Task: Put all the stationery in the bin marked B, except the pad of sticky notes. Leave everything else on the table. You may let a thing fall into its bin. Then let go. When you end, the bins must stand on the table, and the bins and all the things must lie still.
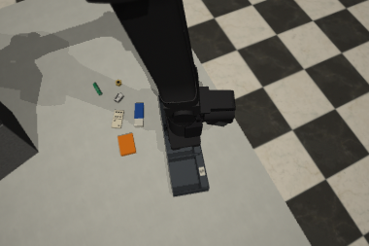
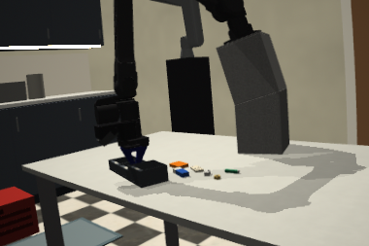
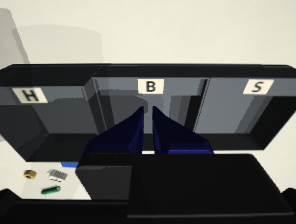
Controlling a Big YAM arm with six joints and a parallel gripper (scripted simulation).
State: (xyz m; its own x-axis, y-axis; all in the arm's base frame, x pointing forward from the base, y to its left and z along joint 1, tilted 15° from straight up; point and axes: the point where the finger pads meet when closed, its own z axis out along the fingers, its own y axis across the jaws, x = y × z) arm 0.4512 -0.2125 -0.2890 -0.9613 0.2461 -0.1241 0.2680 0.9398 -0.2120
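The dark bin is right at my hand. Also, from my hand: eraser: 11 cm to the left, 7 cm behind, 2 cm below; domino: 13 cm to the left, 13 cm behind, 2 cm below; orange sticky-note pad: 13 cm behind, 6 cm to the left, 2 cm below.
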